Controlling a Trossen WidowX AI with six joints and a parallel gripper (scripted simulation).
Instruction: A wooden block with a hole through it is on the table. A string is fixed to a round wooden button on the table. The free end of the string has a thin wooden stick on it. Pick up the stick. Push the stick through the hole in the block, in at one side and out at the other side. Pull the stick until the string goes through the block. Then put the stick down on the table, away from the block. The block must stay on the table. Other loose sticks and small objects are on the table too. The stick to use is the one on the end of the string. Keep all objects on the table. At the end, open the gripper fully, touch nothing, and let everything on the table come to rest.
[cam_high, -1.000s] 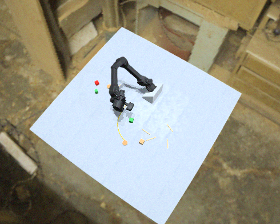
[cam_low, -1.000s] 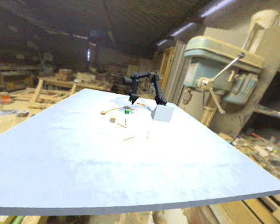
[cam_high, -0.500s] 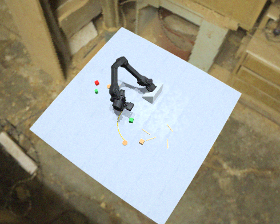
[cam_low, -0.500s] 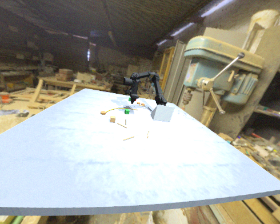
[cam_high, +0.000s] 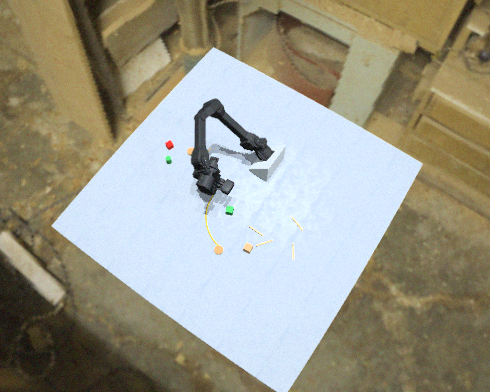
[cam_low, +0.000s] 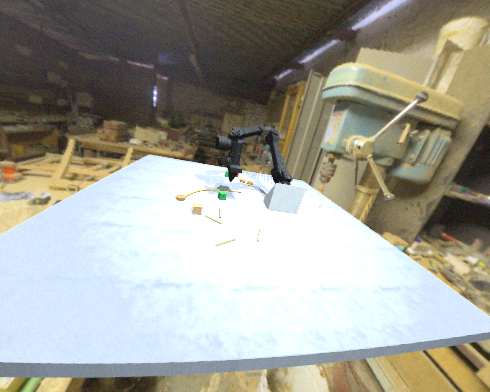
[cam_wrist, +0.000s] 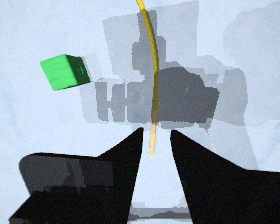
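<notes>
Now: the thin wooden stick 5 cm below my gripper tip and 2 cm behind it. From my gripper tip the other things lie so: round wooden button (20 cm to the left, 20 cm ahead, 5 cm below); then tan cube (30 cm to the left, 11 cm ahead, 4 cm below); then green cube (12 cm to the left, 4 cm below, 3 cm ahead).
</notes>
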